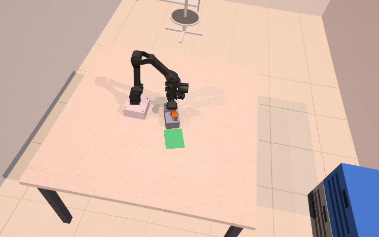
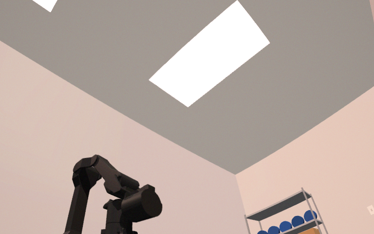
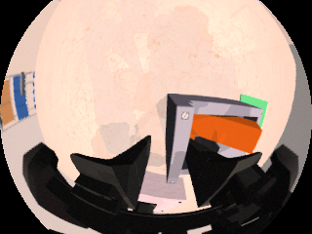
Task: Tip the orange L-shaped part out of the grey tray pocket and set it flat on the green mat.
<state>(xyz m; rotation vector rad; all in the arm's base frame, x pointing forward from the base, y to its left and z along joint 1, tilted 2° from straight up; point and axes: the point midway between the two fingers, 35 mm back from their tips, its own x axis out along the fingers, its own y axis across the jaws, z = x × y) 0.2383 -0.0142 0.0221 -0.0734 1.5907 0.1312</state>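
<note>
My gripper tip is now 50 mm to the left of the orange L-shaped part, 10 mm short of it and 10 mm above it. The rest, counted from my gripper tip: green mat: 230 mm to the right, 70 mm below, 30 mm ahead.
</note>
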